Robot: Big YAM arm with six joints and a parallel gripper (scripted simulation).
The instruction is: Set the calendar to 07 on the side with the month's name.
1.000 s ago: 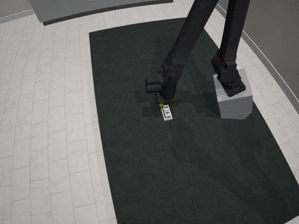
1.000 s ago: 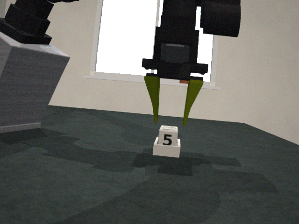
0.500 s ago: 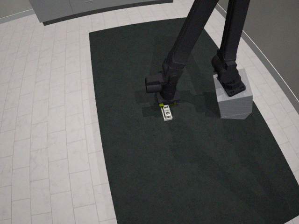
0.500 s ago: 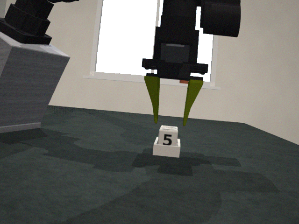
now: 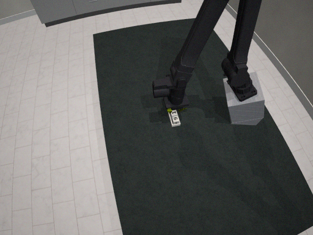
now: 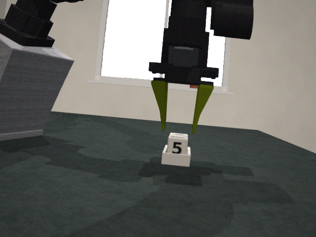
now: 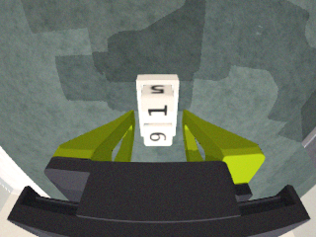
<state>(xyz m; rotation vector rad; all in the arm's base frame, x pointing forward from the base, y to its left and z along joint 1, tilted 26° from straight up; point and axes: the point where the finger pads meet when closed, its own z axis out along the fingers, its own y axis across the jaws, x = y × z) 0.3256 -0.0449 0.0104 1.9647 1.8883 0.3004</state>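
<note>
Right now my hand is 50 mm above the small white tray and 20 mm to the right of it.
</note>
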